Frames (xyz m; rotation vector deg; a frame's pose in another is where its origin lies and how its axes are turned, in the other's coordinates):
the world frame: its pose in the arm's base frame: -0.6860 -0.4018 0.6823 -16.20 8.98 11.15
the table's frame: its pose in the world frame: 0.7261 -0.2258 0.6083 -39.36 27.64 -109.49
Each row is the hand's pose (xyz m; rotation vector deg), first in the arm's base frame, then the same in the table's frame.
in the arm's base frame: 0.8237 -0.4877 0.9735 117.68 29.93 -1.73
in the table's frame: -0.0357 0.6620 0.3171 -83.78 -118.01 -90.22
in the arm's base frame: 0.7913 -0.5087 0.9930 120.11 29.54 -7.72
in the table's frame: -0.0045 0.6382 0.2989 -85.39 -123.56 -84.73
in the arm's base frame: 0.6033 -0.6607 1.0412 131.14 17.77 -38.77
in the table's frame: 0.1673 0.5518 0.1445 98.41 141.98 47.72
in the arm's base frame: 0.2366 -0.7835 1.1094 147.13 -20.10 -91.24
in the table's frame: 0.3426 0.3202 -0.1197 104.07 137.43 -35.38
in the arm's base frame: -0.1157 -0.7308 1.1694 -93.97 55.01 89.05
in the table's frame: 0.3647 0.0240 -0.3254 -88.90 -98.49 114.34
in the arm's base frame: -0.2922 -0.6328 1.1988 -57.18 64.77 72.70
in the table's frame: 0.3153 -0.1562 -0.4072 -64.05 -58.38 142.01
